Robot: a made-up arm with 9 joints. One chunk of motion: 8 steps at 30 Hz.
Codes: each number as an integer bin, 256 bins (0 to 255) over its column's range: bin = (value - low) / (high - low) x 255, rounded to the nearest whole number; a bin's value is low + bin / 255 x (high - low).
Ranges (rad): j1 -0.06..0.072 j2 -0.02..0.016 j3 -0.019..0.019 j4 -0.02..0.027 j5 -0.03..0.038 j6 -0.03..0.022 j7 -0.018..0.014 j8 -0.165..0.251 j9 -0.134..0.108
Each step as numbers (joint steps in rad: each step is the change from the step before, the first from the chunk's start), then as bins.
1 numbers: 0.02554 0.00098 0.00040 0.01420 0.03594 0.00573 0.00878 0.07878 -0.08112
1 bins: 165 149 130 186 247 175 213 149 56
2 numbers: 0.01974 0.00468 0.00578 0.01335 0.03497 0.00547 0.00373 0.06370 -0.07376
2 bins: 154 175 166 181 244 174 173 140 63
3 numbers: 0.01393 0.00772 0.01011 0.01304 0.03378 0.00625 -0.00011 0.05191 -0.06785
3 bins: 143 196 195 179 239 178 143 133 70
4 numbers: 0.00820 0.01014 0.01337 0.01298 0.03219 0.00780 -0.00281 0.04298 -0.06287
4 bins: 132 213 217 179 233 185 121 127 75
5 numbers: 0.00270 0.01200 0.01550 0.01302 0.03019 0.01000 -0.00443 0.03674 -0.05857
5 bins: 121 227 232 179 226 196 108 124 79
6 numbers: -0.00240 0.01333 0.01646 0.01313 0.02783 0.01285 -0.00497 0.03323 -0.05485
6 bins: 111 236 238 180 217 210 104 122 83
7 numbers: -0.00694 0.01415 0.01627 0.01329 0.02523 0.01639 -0.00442 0.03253 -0.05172
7 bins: 103 242 237 181 207 227 108 121 87
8 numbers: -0.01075 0.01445 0.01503 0.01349 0.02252 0.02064 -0.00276 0.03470 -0.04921
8 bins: 95 244 228 182 197 248 121 122 89
